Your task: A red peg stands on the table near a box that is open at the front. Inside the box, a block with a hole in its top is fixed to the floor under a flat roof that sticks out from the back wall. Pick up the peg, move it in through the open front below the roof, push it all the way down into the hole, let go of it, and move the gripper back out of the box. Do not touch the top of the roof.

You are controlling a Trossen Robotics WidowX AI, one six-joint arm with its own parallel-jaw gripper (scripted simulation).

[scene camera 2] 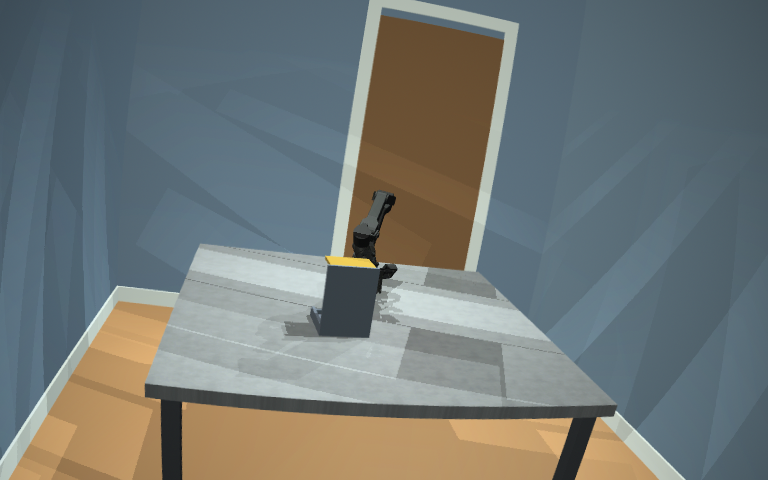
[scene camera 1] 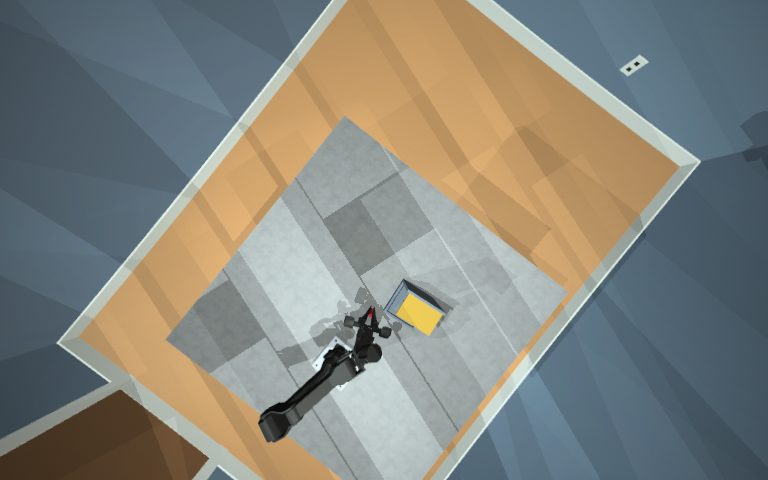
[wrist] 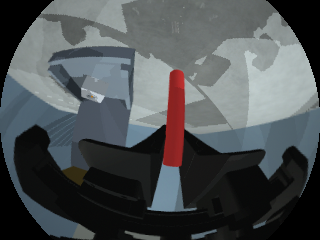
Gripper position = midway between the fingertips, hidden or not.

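This is my gripper (scene camera 1: 372, 306), which the wrist view shows me as well, my gripper (wrist: 171, 129). It is carrying a red peg (wrist: 173, 149).
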